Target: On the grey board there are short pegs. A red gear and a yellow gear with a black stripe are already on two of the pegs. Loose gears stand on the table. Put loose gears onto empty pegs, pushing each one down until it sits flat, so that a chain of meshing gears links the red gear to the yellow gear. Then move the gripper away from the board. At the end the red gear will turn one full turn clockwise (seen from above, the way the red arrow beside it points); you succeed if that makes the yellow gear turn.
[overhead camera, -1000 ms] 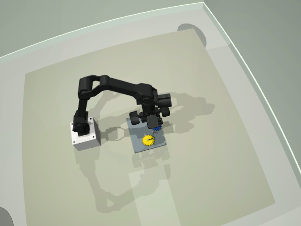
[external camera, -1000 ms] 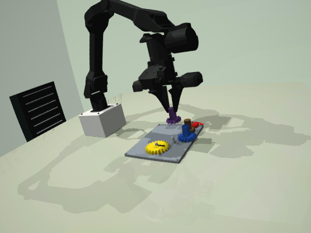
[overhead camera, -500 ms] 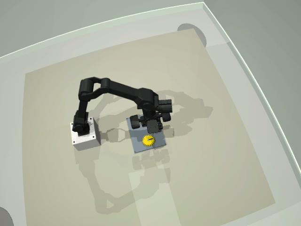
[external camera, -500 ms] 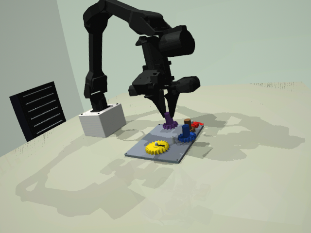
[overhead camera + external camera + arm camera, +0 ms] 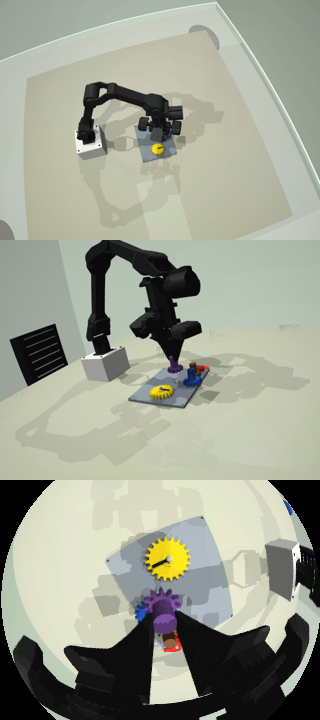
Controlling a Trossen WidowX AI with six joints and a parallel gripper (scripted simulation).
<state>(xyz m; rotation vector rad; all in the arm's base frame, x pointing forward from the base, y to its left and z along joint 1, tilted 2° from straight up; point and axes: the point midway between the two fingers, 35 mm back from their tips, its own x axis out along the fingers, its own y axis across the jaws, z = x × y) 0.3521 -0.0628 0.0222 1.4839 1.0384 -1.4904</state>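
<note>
Now: the purple gear 1 cm below my gripper tip. From my gripper tip the other things lie so: brown gear: 2 cm ahead, 7 cm to the left, 6 cm below; blue gear: 3 cm ahead, 3 cm to the left, 6 cm below; yellow gear: 3 cm behind, 4 cm to the right, 7 cm below.
</note>
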